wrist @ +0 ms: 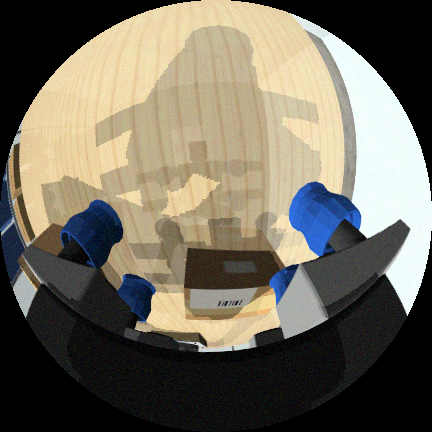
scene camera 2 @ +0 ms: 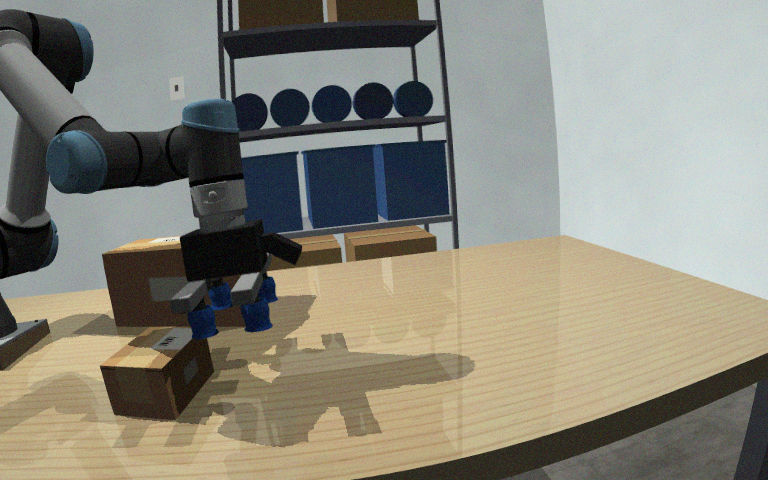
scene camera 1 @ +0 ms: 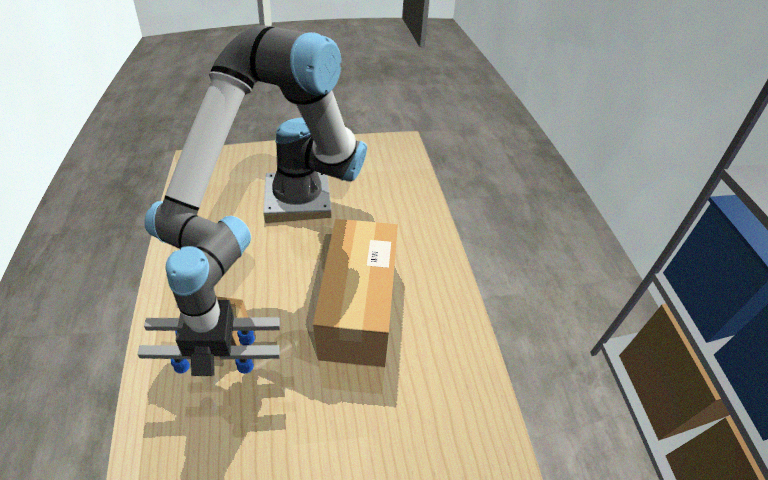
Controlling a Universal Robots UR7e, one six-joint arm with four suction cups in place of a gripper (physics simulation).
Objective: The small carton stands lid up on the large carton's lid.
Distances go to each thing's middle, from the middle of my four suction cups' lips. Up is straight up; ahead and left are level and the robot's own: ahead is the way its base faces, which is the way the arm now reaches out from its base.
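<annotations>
Small carton [scene camera 2: 156, 375]: 12 cm behind my suction cup, 3 cm to the right of it, 7 cm below it. Going by their middles, the small carton is the nearest to my suction cup of the things named here. Large carton [scene camera 1: 351, 325]: 33 cm to the left of my suction cup, 16 cm behind it, 3 cm below it.
</annotations>
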